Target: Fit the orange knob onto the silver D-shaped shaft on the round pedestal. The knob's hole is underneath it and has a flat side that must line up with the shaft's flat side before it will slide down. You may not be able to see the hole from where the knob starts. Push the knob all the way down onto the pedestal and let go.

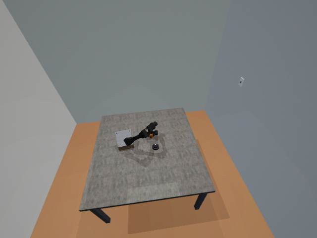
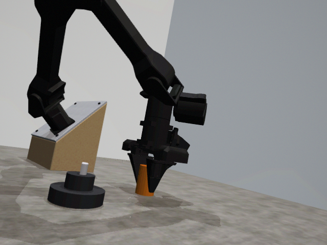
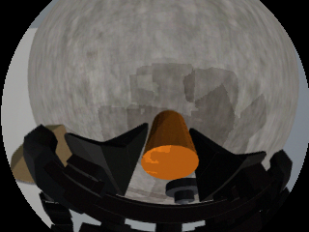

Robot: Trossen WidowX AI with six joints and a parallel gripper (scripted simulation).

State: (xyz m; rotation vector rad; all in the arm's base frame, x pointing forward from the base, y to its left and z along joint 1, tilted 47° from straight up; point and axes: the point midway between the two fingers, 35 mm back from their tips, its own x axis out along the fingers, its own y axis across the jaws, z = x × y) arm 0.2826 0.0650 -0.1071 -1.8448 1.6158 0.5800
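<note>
My gripper tip is 3 cm below the orange knob. From my gripper tip the other things lie so: round pedestal 5 cm ahead, 17 cm to the right, 2 cm above.
</note>
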